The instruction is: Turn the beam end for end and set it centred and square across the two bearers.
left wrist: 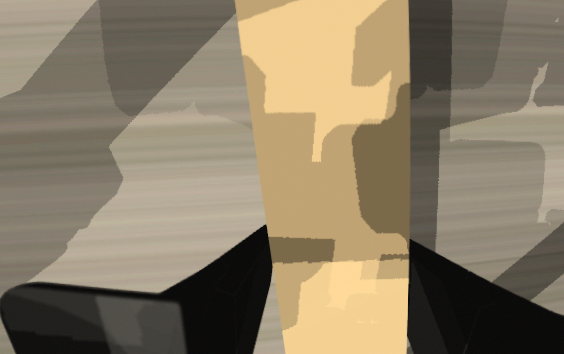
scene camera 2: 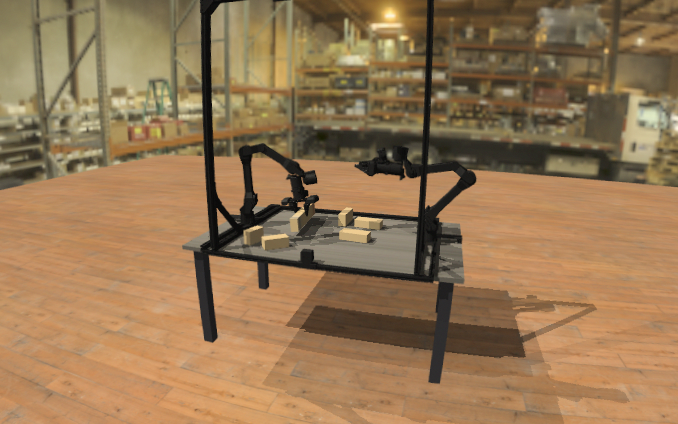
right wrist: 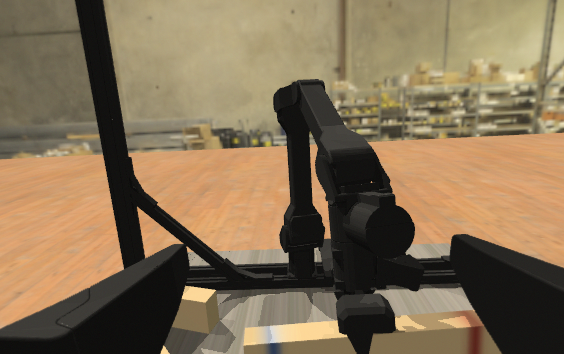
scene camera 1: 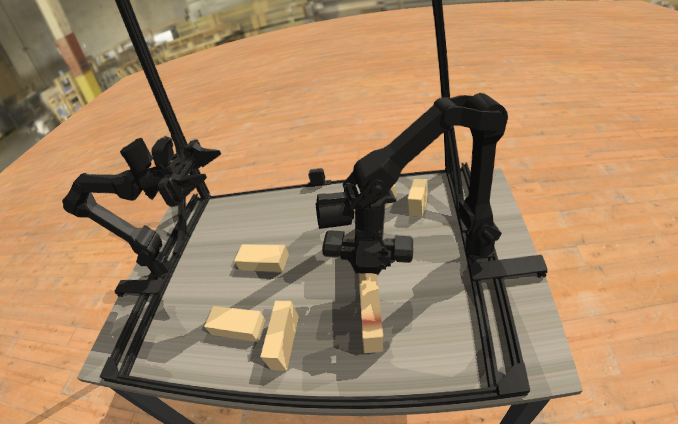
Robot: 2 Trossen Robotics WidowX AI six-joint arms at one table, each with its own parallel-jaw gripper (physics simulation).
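Frame: origin at the left arm's base, x ahead, y left, z up, level; metres.
Seen in the pictures: left gripper, fingertip midpoint: (left wrist: 328, 238) (right wrist: 361, 348) (scene camera 1: 367, 273); right gripper, fingertip midpoint: (scene camera 2: 356, 164) (right wrist: 316, 251) (scene camera 1: 213, 163); left arm's base, origin of the base link: (scene camera 2: 247, 222) (right wrist: 302, 270) (scene camera 1: 480, 248); right arm's base, origin of the base link: (scene camera 2: 429, 240) (scene camera 1: 161, 269).
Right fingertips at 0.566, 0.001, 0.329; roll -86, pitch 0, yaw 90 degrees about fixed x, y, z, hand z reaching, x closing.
Observation:
Offsets run from my right fingertips to a thing's middle, as dx, dy, dz. Level surfaces: height alone.
The beam @[-0.291, +0.089, -0.292] (scene camera 1: 371, 313) (scene camera 2: 300, 219) (left wrist: 323, 140) (right wrist: 302, 338) is a long pale wooden bar with a red band near its front end in scene camera 1. A blue band shows on it in the right wrist view. My left gripper (scene camera 1: 368, 271) (scene camera 2: 305, 206) (left wrist: 328, 238) points straight down and is shut on the beam near its far end. It holds the beam low over the table @[dz -0.348] (scene camera 1: 430, 345). My right gripper (scene camera 1: 204, 155) (scene camera 2: 362, 166) is open and empty, high beyond the table's left edge in scene camera 1. I cannot tell which blocks are the bearers.
Three short wooden blocks @[+0.007, -0.032, -0.329] (scene camera 1: 262, 257) @[+0.030, +0.184, -0.329] (scene camera 1: 234, 323) @[-0.101, +0.222, -0.316] (scene camera 1: 279, 334) lie left of the beam. Another block @[-0.425, -0.209, -0.316] (scene camera 1: 418, 198) (scene camera 2: 253, 235) lies at the far right near the left arm's base. A block @[-0.304, -0.239, -0.324] (scene camera 2: 275, 241) lies beside it. Black frame posts (scene camera 1: 442, 50) stand at the table's sides.

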